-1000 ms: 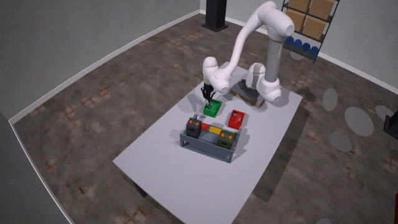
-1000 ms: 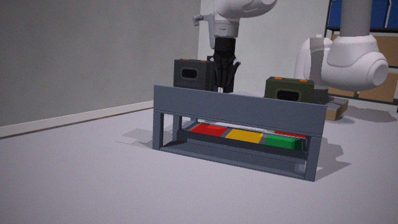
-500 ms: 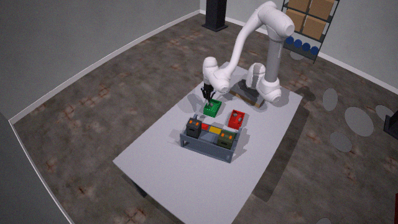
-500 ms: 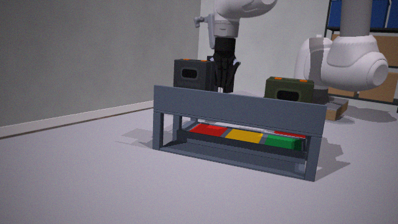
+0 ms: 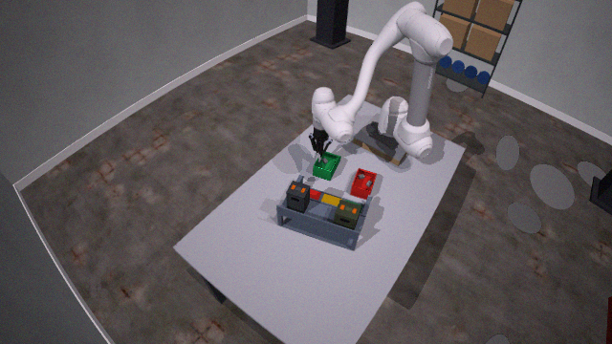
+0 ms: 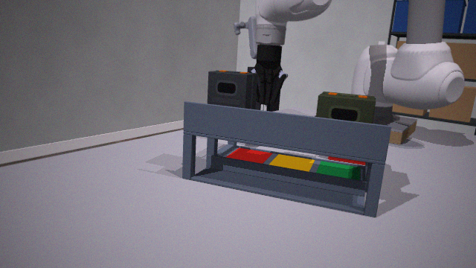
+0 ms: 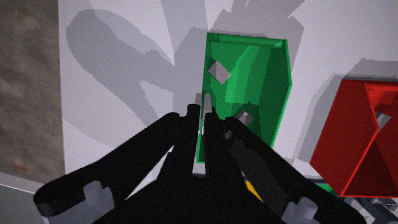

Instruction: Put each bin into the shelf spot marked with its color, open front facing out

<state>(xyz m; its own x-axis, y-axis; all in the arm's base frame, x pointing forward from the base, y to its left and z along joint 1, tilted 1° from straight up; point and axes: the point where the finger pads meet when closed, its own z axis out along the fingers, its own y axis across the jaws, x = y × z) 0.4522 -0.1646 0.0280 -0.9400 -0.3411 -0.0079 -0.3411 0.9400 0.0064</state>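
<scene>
My hand is 40 mm to the right of the green bin, 40 mm above it and 20 mm past it. From my hand the other things lie so: olive box: 380 mm to the left, 240 mm ahead, 70 mm above; red bin: 270 mm to the left, 60 mm behind, 40 mm below; dark grey box: 330 mm ahead, 160 mm to the left, 90 mm above.
</scene>
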